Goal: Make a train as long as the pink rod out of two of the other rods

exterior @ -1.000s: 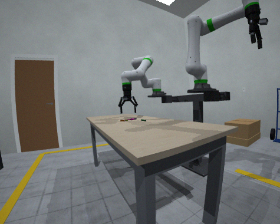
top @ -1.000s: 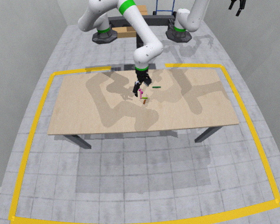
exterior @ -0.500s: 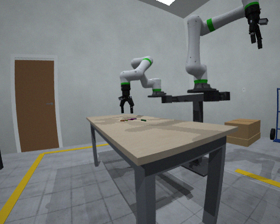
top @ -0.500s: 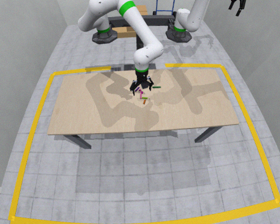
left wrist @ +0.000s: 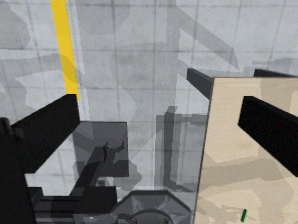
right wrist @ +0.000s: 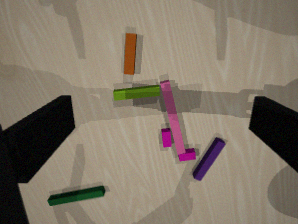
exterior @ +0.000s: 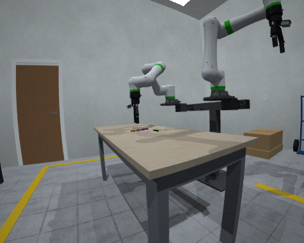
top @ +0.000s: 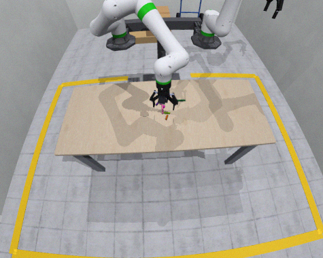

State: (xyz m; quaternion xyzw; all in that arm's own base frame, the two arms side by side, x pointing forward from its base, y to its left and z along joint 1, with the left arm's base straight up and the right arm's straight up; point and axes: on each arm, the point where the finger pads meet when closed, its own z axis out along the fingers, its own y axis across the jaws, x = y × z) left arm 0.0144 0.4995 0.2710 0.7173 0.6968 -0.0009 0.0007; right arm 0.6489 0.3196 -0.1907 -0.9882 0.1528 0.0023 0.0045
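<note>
The pink rod is 40 mm behind my right hand, 10 mm to the right of it and 70 mm below it. From my right hand the other things lie so: orange rod (50 mm ahead, 20 mm to the left, 70 mm below); then purple rod (100 mm behind, 40 mm to the right, 70 mm below); then lime rod (20 mm to the left, 70 mm below).
</note>
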